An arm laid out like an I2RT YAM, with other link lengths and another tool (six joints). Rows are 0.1 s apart.
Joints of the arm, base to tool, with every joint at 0 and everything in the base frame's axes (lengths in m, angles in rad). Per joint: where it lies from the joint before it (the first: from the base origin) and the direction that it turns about. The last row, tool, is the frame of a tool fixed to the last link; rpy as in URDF.
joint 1: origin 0 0 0.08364 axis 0 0 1
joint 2: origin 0.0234 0.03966 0.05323 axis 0 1 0
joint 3: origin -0.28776 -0.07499 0 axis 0 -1 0
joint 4: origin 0.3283 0.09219 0.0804 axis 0 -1 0
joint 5: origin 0.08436 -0.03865 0.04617 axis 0 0 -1
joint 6: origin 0.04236 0 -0.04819 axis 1 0 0
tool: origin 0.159 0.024 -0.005 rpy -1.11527 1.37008 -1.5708
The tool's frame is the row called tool.
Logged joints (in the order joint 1, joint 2, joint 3, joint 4, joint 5, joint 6), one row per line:
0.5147, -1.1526, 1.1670, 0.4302, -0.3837, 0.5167
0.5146, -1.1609, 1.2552, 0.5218, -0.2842, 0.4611
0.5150, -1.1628, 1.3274, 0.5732, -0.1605, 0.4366
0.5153, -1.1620, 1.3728, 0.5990, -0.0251, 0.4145
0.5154, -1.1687, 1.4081, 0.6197, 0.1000, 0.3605
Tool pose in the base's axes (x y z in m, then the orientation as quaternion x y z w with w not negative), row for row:
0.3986, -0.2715, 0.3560, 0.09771, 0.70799, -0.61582, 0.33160
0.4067, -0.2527, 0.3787, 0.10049, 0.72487, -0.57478, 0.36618
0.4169, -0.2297, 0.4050, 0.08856, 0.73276, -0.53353, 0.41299
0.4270, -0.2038, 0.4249, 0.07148, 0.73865, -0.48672, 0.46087
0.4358, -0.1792, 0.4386, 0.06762, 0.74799, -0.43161, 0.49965
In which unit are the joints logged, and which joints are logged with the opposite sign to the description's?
The joints are logged in radians. Opposite sign: joint 1, joint 2, joint 4, joint 5, joint 6.
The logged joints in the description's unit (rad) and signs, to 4 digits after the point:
-0.5147, 1.1526, 1.1670, -0.4302, 0.3837, -0.5167
-0.5146, 1.1609, 1.2552, -0.5218, 0.2842, -0.4611
-0.5150, 1.1628, 1.3274, -0.5732, 0.1605, -0.4366
-0.5153, 1.1620, 1.3728, -0.5990, 0.0251, -0.4145
-0.5154, 1.1687, 1.4081, -0.6197, -0.1000, -0.3605

